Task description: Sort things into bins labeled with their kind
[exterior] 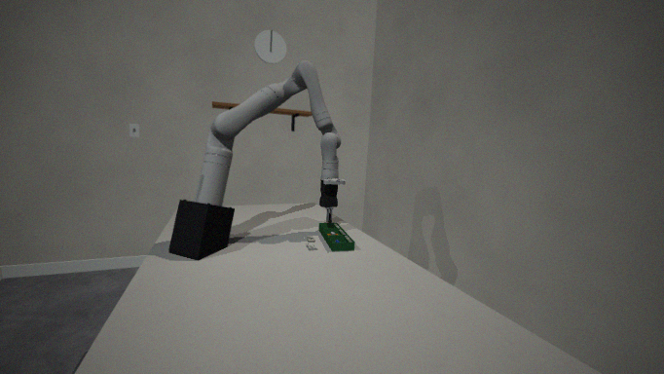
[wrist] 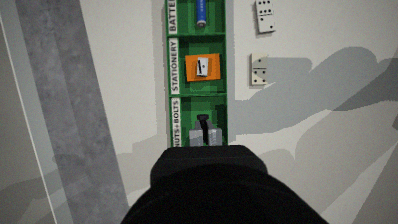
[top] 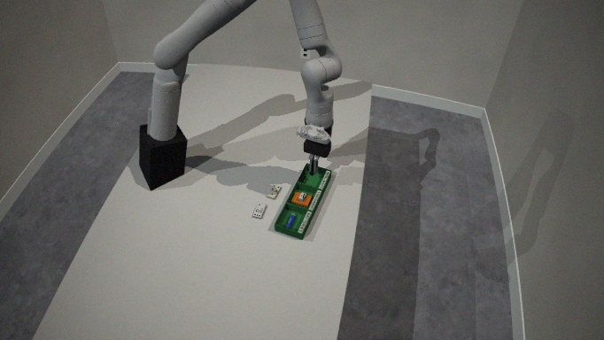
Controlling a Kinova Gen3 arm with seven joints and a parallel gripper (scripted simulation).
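My hand is 2 cm past the grey piece, 8 cm to the left of it and 4 cm above it. The rest, counted from my hand: black bolt (1 cm to the right, 1 cm below); green three-part bin (1 cm behind, 9 cm to the right, 5 cm below); orange flat block (2 cm behind, 8 cm to the right, 5 cm below).
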